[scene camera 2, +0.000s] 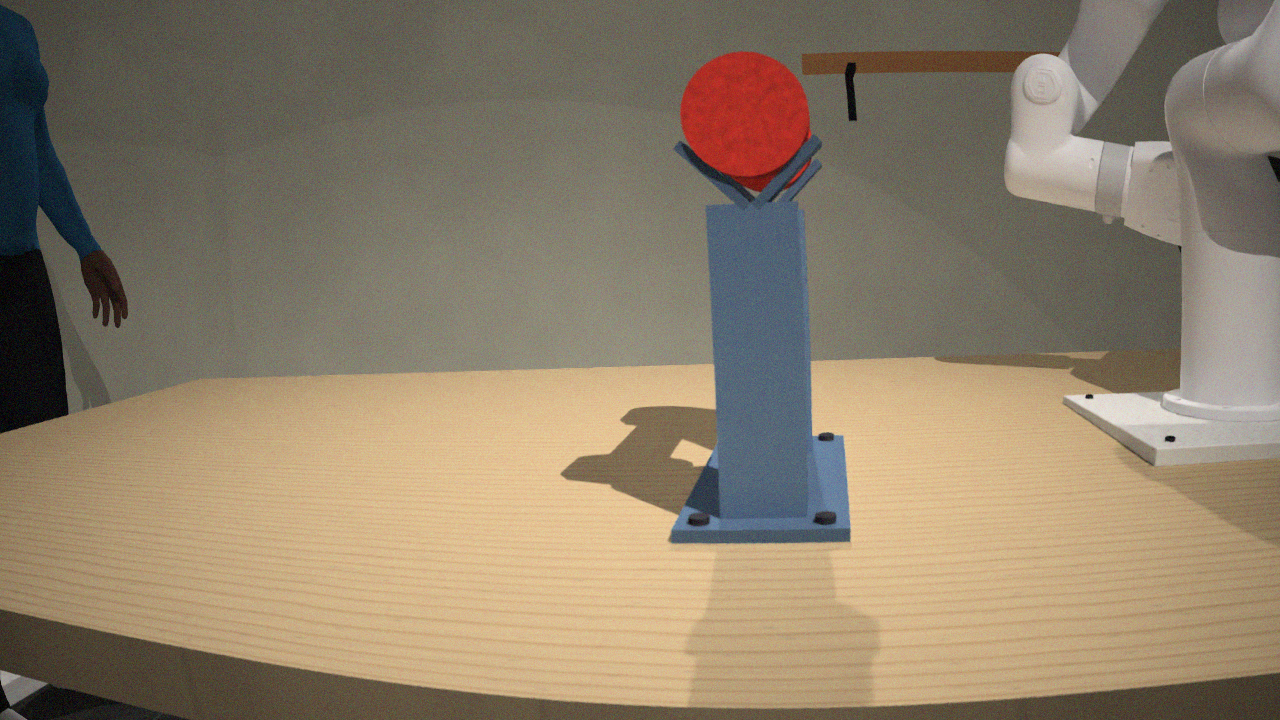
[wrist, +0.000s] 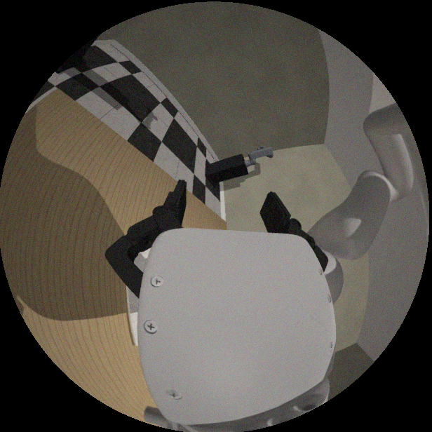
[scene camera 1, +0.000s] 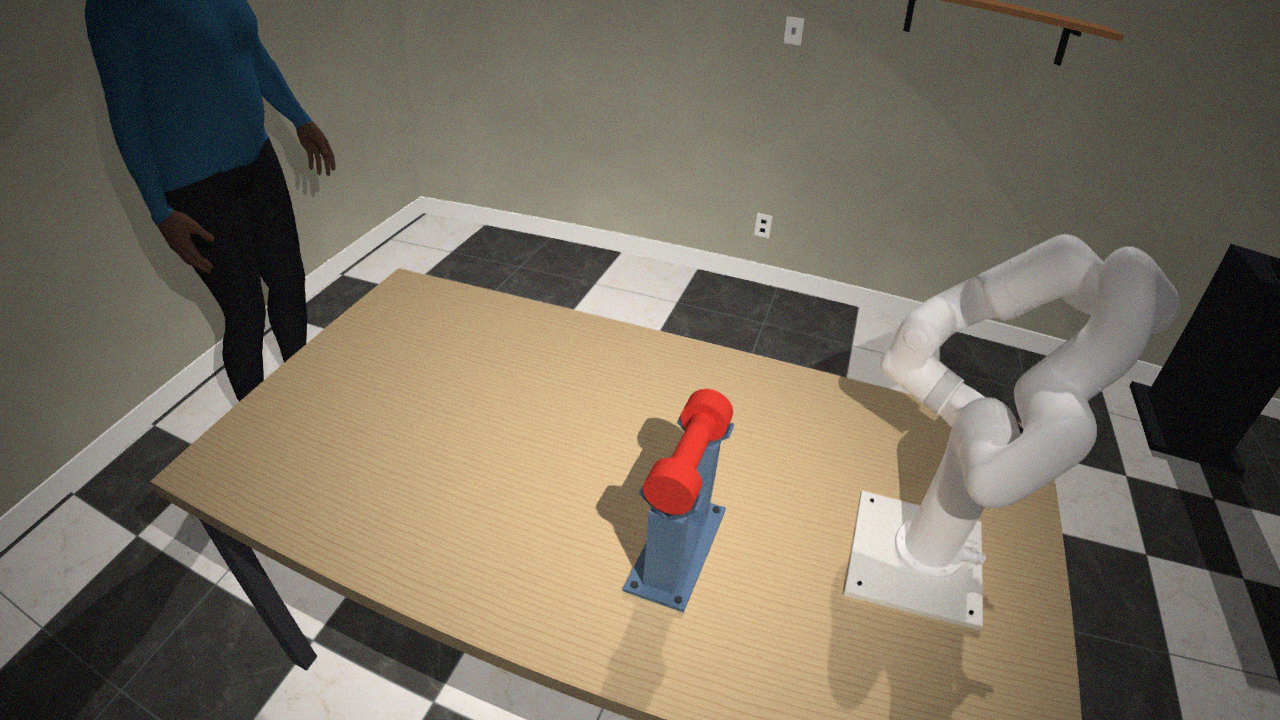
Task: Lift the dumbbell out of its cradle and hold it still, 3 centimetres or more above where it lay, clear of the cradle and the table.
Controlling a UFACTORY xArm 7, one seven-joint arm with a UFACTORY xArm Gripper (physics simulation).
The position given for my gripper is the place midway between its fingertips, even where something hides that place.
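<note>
I can see a red dumbbell (scene camera 2: 745, 114), and I find the dumbbell in scene camera 1 as well (scene camera 1: 673, 484). There is also a blue cradle (scene camera 2: 768, 480), which I can see again in scene camera 1 (scene camera 1: 666, 572). As for my gripper (wrist: 227, 196), it is in view too, and the wrist view does not show the red dumbbell, which is hidden by my gripper.
</note>
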